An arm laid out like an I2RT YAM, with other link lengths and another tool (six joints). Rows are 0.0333 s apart.
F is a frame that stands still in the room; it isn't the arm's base.
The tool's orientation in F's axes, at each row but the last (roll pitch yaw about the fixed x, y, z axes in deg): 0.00, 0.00, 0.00; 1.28, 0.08, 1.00; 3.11, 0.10, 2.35; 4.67, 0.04, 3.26; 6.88, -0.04, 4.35; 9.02, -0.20, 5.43; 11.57, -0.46, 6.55; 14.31, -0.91, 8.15; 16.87, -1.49, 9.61; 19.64, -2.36, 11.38; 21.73, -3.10, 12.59
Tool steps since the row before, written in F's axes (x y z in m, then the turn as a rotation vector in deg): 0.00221, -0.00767, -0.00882, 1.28, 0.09, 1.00; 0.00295, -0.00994, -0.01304, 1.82, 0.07, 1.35; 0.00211, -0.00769, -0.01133, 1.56, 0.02, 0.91; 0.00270, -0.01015, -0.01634, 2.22, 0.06, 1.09; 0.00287, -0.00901, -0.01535, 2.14, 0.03, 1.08; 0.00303, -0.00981, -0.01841, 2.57, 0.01, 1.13; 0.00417, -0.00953, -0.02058, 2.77, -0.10, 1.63; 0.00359, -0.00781, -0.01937, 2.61, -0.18, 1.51; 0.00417, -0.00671, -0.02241, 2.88, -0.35, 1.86; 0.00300, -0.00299, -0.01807, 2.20, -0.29, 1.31; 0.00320, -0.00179, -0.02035, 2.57, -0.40, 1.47
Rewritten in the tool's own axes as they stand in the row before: 0.00221, -0.00767, -0.00882, 1.28, 0.09, 1.00; 0.00279, -0.01028, -0.01281, 1.82, 0.07, 1.35; 0.00181, -0.00837, -0.01089, 1.56, 0.01, 0.91; 0.00213, -0.01158, -0.01545, 2.22, 0.02, 1.09; 0.00217, -0.01097, -0.01414, 2.14, 0.00, 1.09; 0.00202, -0.01282, -0.01661, 2.56, -0.05, 1.14; 0.00289, -0.01387, -0.01819, 2.75, -0.08, 1.66; 0.00214, -0.01278, -0.01677, 2.58, -0.17, 1.56; 0.00241, -0.01352, -0.01939, 2.83, -0.27, 1.95; 0.00160, -0.00942, -0.01591, 2.15, -0.27, 1.39; 0.00163, -0.00985, -0.01811, 2.50, -0.39, 1.59
